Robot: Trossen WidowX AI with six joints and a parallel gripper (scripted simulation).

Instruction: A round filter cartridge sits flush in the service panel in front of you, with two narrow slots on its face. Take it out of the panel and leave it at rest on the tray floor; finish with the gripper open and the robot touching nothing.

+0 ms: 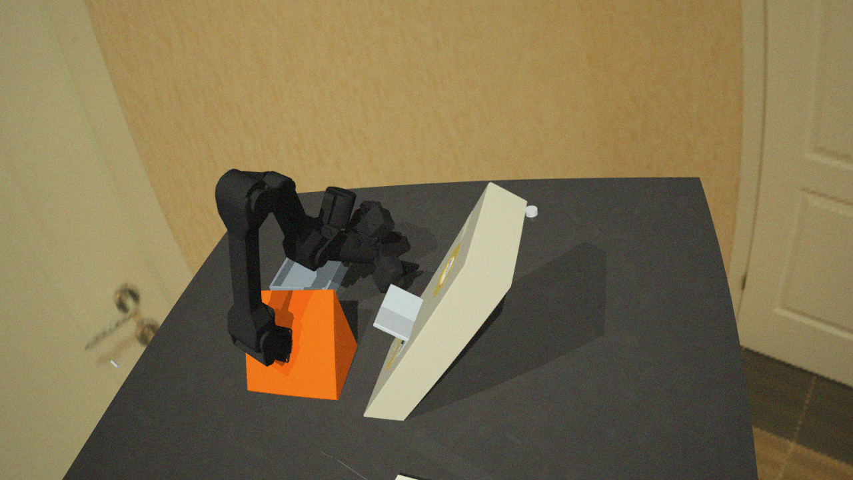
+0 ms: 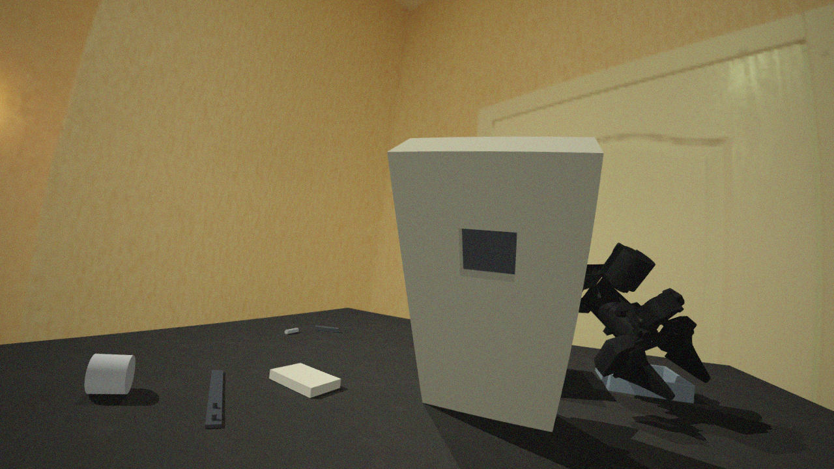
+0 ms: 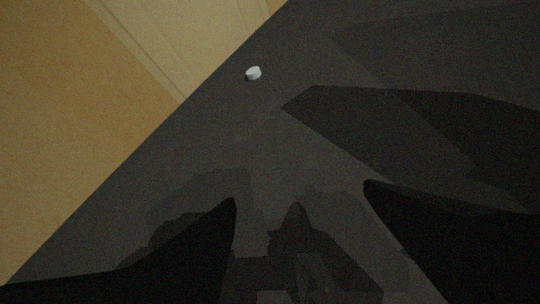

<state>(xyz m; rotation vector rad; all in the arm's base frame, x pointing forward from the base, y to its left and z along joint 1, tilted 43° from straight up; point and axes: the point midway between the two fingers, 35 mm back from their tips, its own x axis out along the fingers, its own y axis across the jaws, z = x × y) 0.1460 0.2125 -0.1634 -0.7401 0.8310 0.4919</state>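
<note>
Now: gripper tip 20 cm short of the white round filter cartridge, 27 cm to the left of it and 17 cm below it. From my gripper tip the other things lie so: cream service panel 16 cm ahead, 27 cm to the right, 10 cm above; grey tray 24 cm behind, 1 cm to the right, 6 cm below.
</note>
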